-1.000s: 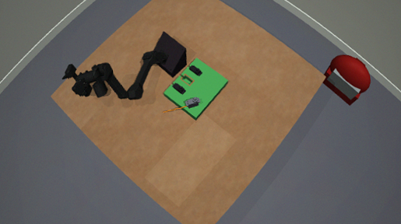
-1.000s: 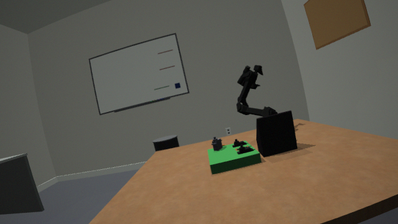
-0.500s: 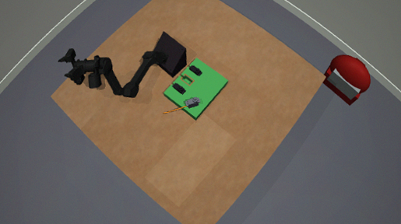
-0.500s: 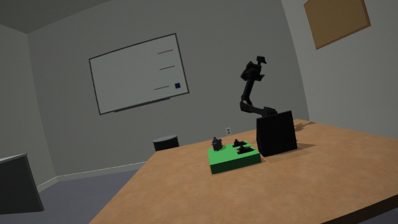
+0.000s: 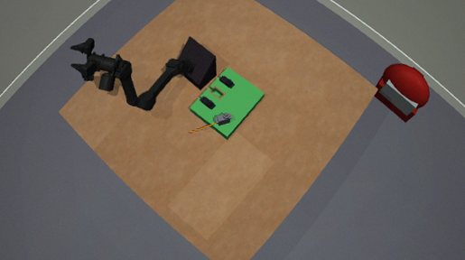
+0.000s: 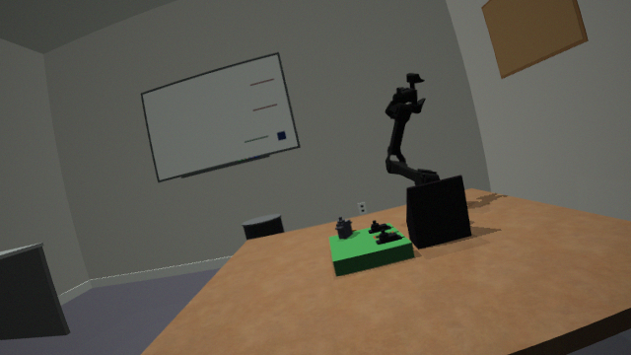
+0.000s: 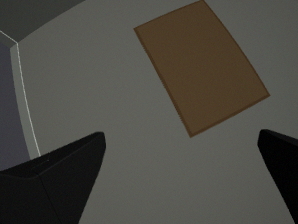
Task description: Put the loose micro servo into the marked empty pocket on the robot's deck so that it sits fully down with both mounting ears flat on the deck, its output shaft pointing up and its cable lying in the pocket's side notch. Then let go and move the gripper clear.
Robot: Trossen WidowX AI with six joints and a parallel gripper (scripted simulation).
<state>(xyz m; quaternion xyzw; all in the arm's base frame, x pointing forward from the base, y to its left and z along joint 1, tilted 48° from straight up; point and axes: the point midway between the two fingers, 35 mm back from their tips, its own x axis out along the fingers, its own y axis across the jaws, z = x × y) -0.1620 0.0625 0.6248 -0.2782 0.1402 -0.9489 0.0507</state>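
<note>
The green deck lies 540 mm below my gripper tip, 510 mm ahead of it and 440 mm to the left of it.
</note>
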